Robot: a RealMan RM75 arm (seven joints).
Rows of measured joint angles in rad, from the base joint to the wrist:
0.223, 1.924, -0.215, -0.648, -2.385, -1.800, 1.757
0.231, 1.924, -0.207, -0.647, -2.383, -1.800, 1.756
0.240, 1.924, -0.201, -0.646, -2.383, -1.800, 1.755
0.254, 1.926, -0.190, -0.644, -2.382, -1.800, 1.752
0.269, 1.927, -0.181, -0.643, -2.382, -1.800, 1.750
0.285, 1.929, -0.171, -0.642, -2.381, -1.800, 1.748
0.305, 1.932, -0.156, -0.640, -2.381, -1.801, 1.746
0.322, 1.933, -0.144, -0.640, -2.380, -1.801, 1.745
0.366, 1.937, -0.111, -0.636, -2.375, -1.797, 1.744
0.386, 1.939, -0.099, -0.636, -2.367, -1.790, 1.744
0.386, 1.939, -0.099, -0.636, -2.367, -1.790, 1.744
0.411, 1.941, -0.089, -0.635, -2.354, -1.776, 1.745
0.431, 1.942, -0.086, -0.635, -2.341, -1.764, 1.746
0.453, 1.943, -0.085, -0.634, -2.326, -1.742, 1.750
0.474, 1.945, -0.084, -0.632, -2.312, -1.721, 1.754
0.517, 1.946, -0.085, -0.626, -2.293, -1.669, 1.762
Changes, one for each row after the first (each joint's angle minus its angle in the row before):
0.008, 0.000, 0.008, 0.001, 0.002, 0.000, -0.001
0.009, 0.000, 0.006, 0.001, 0.000, 0.000, -0.001
0.014, 0.002, 0.011, 0.002, 0.001, 0.000, -0.003
0.015, 0.001, 0.009, 0.001, 0.000, 0.000, -0.002
0.016, 0.002, 0.010, 0.001, 0.001, 0.000, -0.002
0.020, 0.003, 0.015, 0.002, 0.000, -0.001, -0.002
0.017, 0.001, 0.012, 0.000, 0.001, 0.000, -0.001
0.044, 0.004, 0.033, 0.004, 0.005, 0.004, -0.001
0.020, 0.002, 0.012, 0.000, 0.008, 0.007, 0.000
0.000, 0.000, 0.000, 0.000, 0.000, 0.000, 0.000
0.025, 0.002, 0.010, 0.001, 0.013, 0.014, 0.001
0.020, 0.001, 0.003, 0.000, 0.013, 0.012, 0.001
0.022, 0.001, 0.001, 0.001, 0.015, 0.022, 0.004
0.021, 0.002, 0.001, 0.002, 0.014, 0.021, 0.004
0.043, 0.001, -0.001, 0.006, 0.019, 0.052, 0.008

